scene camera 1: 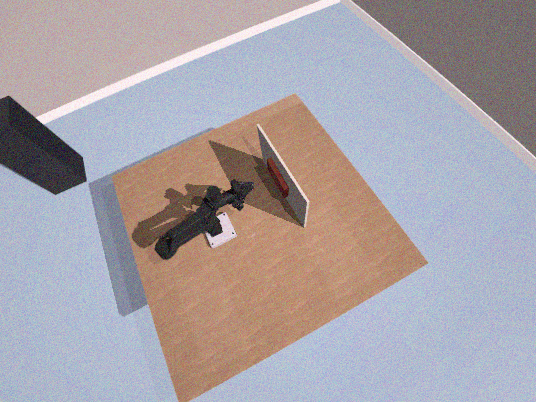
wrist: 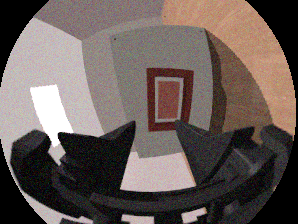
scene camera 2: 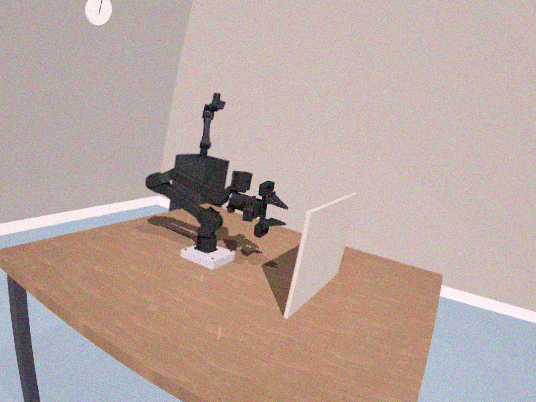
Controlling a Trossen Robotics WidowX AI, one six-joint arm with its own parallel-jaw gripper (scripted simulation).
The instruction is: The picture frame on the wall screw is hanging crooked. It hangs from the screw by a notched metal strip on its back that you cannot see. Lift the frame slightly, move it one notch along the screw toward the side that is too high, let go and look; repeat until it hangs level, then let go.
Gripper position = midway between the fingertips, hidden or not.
In view: the gripper (scene camera 2: 286, 216), a picture frame (wrist: 170, 90) and a white wall panel (scene camera 2: 326, 228).
The gripper also shows in the wrist view (wrist: 155, 123). The white wall panel is seen too in scene camera 1 (scene camera 1: 297, 199) and in the wrist view (wrist: 183, 47). Scene camera 2 does not show the picture frame, which is hidden by the white wall panel.
